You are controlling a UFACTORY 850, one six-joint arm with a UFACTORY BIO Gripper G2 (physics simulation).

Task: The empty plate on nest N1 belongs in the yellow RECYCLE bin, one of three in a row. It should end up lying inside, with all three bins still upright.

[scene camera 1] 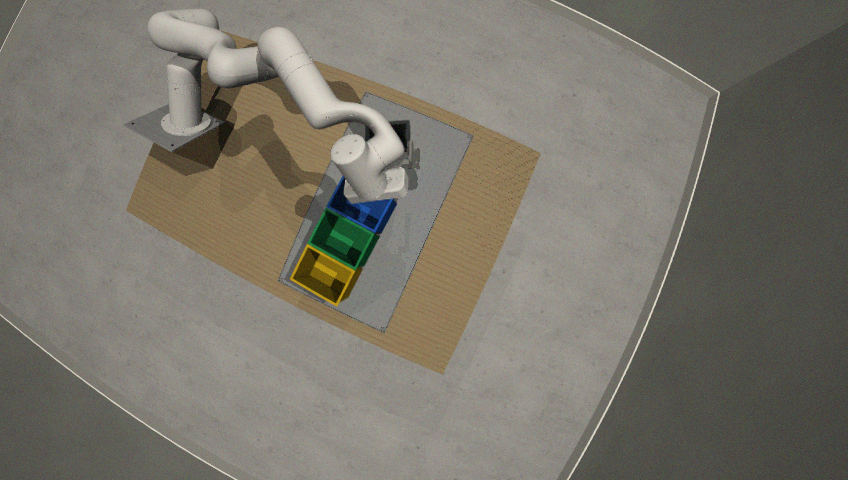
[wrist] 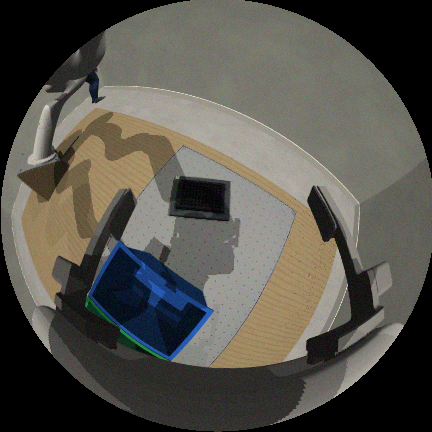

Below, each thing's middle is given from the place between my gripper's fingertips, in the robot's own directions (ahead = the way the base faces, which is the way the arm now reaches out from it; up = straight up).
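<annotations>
There's a blue bin (scene camera 1: 374, 215) that's 170 mm to the right of my hand, 210 mm below it and 10 mm behind it. The green bin (scene camera 1: 349, 243) is 300 mm to the right of my hand and 210 mm below it, and going by their middles, of the things named here it's the farthest from my hand. Counted from my hand, the dark nest (wrist: 185, 213) is 100 mm to the left, 80 mm behind and 300 mm below, while the black plate (wrist: 198, 195) is 280 mm below, 100 mm to the left and 80 mm behind.
</annotations>
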